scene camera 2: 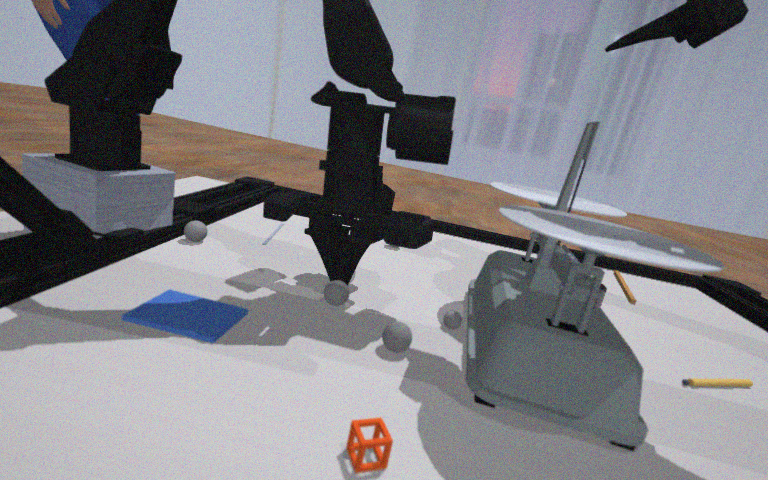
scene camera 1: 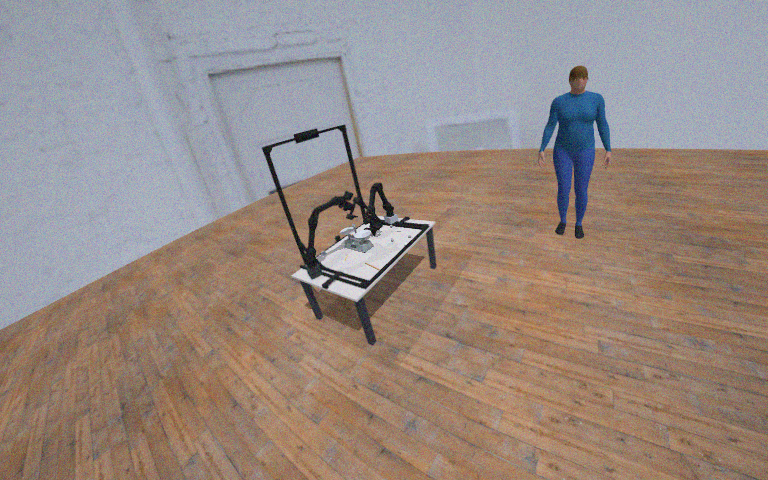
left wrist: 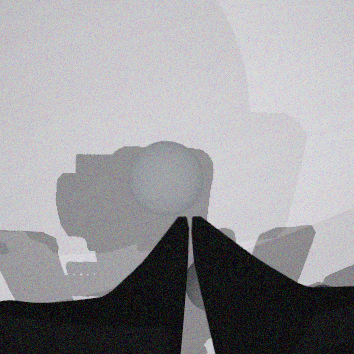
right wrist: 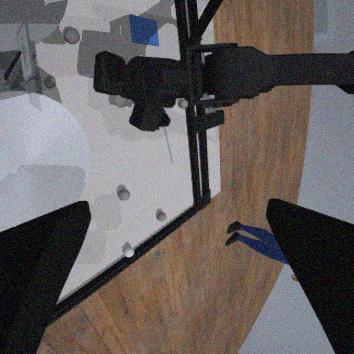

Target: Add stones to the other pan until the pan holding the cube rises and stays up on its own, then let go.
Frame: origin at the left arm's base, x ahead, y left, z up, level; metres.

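Seen in the pictures: left gripper, fingertip midpoint: [scene camera 2: 339, 290] [scene camera 1: 374, 235] [left wrist: 188, 224]; right gripper, fingertip midpoint: [scene camera 2: 584, 11] [scene camera 1: 359, 212] [right wrist: 179, 208]; left arm's base at its link origin: [scene camera 2: 105, 163] [scene camera 1: 390, 215]; right arm's base at its link origin: [scene camera 1: 312, 266].
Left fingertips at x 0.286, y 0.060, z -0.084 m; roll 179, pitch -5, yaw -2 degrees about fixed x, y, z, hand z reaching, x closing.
Offsets run from my left fingertips to a thing's top centre. "spot": to the spot under its first point.
A grey balance @(dx +0.214, dy +0.032, dz +0.230 m) [scene camera 2: 543, 362] stands at the right of scene camera 2. Its near pan @(dx +0.230, dy -0.061, dz +0.147 m) [scene camera 2: 611, 240] slopes down to the right; its far pan @(spot: dx +0.247, dy +0.128, dz +0.147 m) [scene camera 2: 600, 207] is partly hidden. No cube can be made out in either pan. My left gripper [scene camera 2: 341, 283] [left wrist: 188, 224] is shut, low over the table. One stone @(dx -0.010, dy +0.029, dz +0.024 m) [left wrist: 166, 177] lies just beyond its fingertips. In scene camera 2 a stone @(dx +0.010, dy -0.030, dz +0.024 m) [scene camera 2: 336, 293] is at the tips, and other stones @(dx +0.097, dy -0.076, dz +0.024 m) [scene camera 2: 396, 336] @(dx +0.132, dy +0.011, dz +0.016 m) [scene camera 2: 451, 319] lie between it and the balance. My right gripper [right wrist: 179, 208] is open and empty, high beside a pan @(dx +0.197, dy +0.126, dz +0.147 m) [right wrist: 40, 140].
An orange wire cube @(dx +0.127, dy -0.210, dz +0.017 m) [scene camera 2: 369, 445] lies on the table, with a blue tile @(dx -0.076, dy -0.146, dz +0.001 m) [scene camera 2: 185, 315] [right wrist: 144, 30] farther left. A stone @(dx -0.217, dy +0.008, dz +0.024 m) [scene camera 2: 195, 230] lies near the black rail. More stones @(dx -0.019, dy +0.241, dz +0.024 m) [right wrist: 123, 192] @(dx -0.148, dy +0.336, dz +0.024 m) [right wrist: 160, 215] @(dx -0.030, dy +0.404, dz +0.024 m) [right wrist: 129, 251] lie near the table edge. A yellow pen @(dx +0.395, dy +0.095, dz +0.004 m) [scene camera 2: 719, 383] lies right of the balance.
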